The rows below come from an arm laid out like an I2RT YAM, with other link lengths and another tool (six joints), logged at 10 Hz.
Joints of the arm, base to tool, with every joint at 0 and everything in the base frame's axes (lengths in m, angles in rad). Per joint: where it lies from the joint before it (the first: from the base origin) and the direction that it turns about. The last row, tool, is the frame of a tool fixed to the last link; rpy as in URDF.
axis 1: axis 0 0 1 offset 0 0 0.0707
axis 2: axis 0 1 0 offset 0.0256 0.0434 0.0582
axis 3: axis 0 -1 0 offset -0.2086 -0.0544 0
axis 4: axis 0 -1 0 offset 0.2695 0.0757 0.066
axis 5: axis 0 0 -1 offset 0.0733 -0.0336 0.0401
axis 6: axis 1 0 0 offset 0.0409 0 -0.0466
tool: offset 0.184 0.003 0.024 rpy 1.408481 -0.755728 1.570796
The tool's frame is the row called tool.
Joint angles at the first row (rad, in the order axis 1, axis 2, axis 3, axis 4, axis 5, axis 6):
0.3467 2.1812 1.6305 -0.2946 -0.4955 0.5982
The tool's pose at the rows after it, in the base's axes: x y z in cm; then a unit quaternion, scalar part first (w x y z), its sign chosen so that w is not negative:
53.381 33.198 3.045 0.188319 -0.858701 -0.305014 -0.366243
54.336 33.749 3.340 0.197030 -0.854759 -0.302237 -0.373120
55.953 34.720 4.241 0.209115 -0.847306 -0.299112 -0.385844
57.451 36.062 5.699 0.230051 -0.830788 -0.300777 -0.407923
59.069 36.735 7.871 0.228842 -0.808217 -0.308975 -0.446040
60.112 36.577 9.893 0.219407 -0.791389 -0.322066 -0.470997
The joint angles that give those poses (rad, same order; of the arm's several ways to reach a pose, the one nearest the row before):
0.3482 2.1997 1.6779 -0.2915 -0.5047 0.6120
0.3467 2.2410 1.7301 -0.2808 -0.5200 0.6243
0.3467 2.3085 1.8313 -0.2761 -0.5399 0.6427
0.3467 2.3714 1.9219 -0.2394 -0.5797 0.6611
0.3467 2.3991 1.9756 -0.1826 -0.5830 0.6490
0.3375 2.4068 2.0248 -0.1841 -0.5859 0.6090

